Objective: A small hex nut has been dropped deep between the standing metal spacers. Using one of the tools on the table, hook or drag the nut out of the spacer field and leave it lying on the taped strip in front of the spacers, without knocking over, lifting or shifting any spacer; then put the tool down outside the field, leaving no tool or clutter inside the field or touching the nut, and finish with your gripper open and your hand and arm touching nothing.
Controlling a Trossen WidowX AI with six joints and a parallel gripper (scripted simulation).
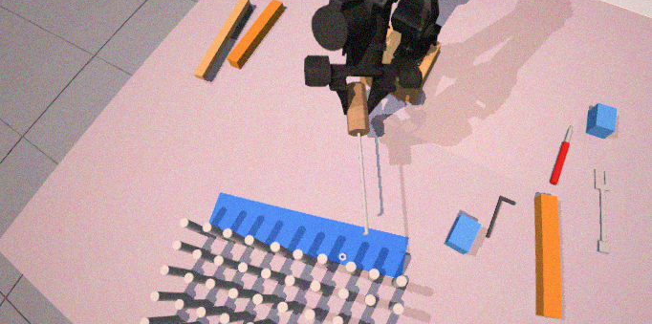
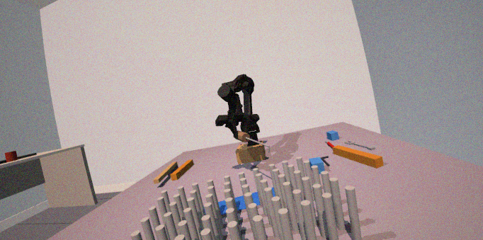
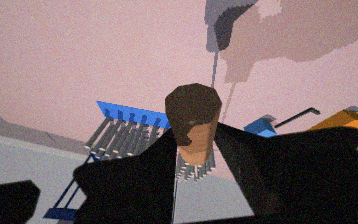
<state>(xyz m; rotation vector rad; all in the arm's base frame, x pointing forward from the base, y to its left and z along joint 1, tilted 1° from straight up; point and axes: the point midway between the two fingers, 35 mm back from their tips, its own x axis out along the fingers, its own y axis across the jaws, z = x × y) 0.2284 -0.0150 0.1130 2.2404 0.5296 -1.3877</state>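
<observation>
Now: the tool with brown wooden handle 90 mm ahead of my gripper tip and 50 mm to the left of it. Also, from my gripper tip: blue taped strip 210 mm ahead, 160 mm below, 10 mm to the right; then red screwdriver 390 mm to the left, 210 mm behind, 150 mm below; then black hex key 320 mm to the left, 150 mm below, 20 mm behind.
</observation>
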